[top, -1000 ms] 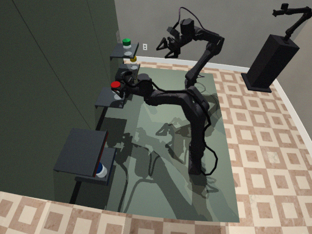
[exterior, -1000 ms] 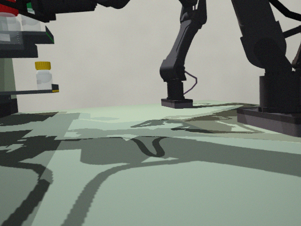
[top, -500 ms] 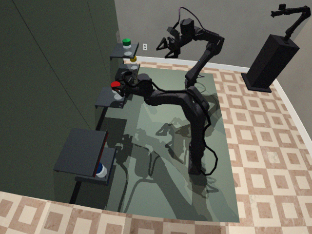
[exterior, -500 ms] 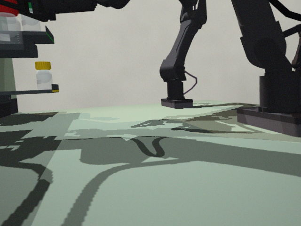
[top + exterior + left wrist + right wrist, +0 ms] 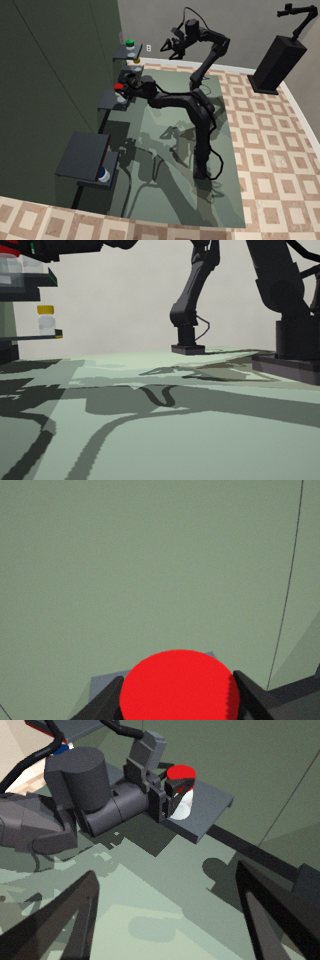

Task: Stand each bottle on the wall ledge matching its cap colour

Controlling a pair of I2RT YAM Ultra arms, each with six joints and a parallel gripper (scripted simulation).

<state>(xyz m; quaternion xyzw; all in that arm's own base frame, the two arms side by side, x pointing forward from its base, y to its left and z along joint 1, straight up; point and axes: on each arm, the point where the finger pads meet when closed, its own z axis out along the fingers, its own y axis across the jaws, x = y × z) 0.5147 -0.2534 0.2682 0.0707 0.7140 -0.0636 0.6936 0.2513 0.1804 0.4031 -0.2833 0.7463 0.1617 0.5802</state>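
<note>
My left gripper is now 50 mm above the red-capped bottle. Round my left hand: blue-capped bottle: 440 mm to the left, 150 mm below, 10 mm ahead; then green-capped bottle: 340 mm to the right, 40 mm above; then yellow-capped bottle: 440 mm to the right, 150 mm below, 10 mm behind.
</note>
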